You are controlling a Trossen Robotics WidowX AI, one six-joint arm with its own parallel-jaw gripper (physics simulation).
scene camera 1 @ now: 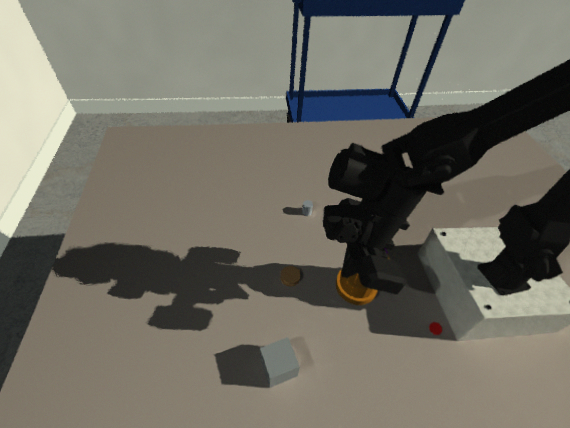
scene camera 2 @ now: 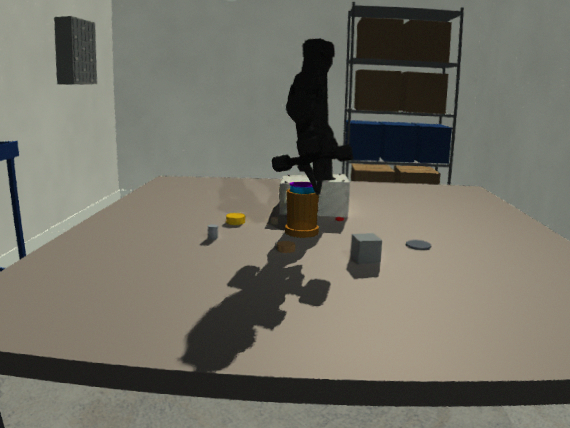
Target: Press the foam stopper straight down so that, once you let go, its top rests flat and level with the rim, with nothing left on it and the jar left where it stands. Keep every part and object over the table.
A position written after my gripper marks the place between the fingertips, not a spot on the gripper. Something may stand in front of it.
Note:
I see my gripper (scene camera 1: 344,275), an orange ribbed jar (scene camera 2: 302,202) and a grey cube (scene camera 2: 366,248).
The orange ribbed jar shows as well in scene camera 1 (scene camera 1: 350,289). My gripper is seen too in scene camera 2 (scene camera 2: 318,194).

